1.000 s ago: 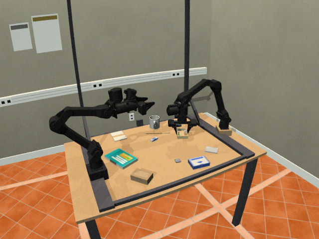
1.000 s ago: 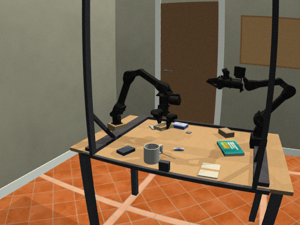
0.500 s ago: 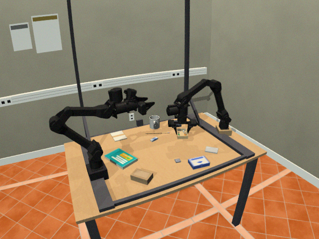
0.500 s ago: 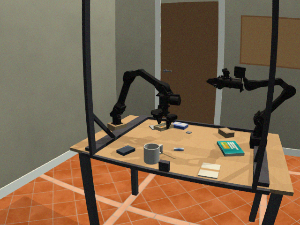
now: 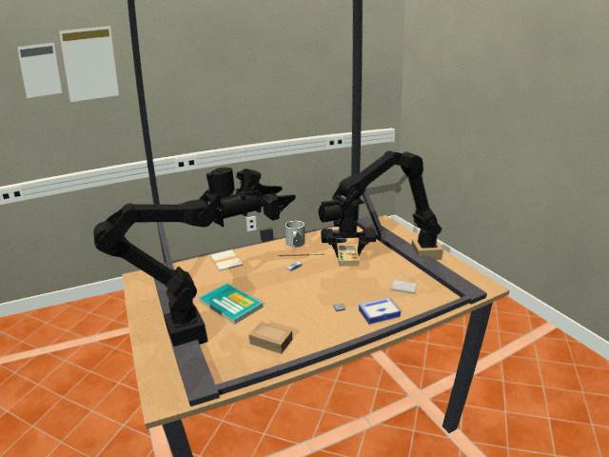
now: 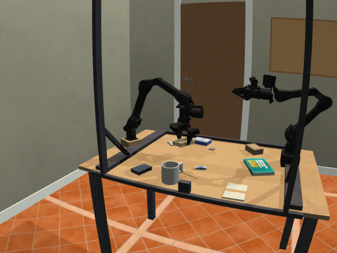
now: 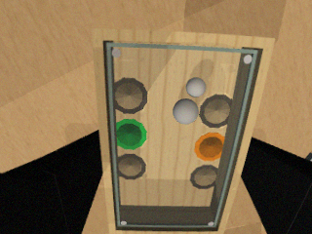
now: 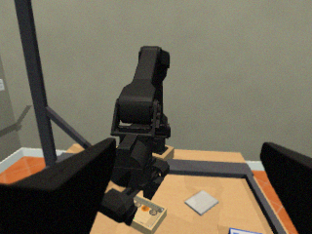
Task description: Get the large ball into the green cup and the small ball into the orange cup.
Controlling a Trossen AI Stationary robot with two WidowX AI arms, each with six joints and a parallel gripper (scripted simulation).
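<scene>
Now: left hand 30 mm above the covered wooden puzzle. The rest, counted from my left hand: notepad (340 mm behind, 340 mm to the right, 110 mm below); then grey square (150 mm ahead, 140 mm to the right, 110 mm below).
</scene>
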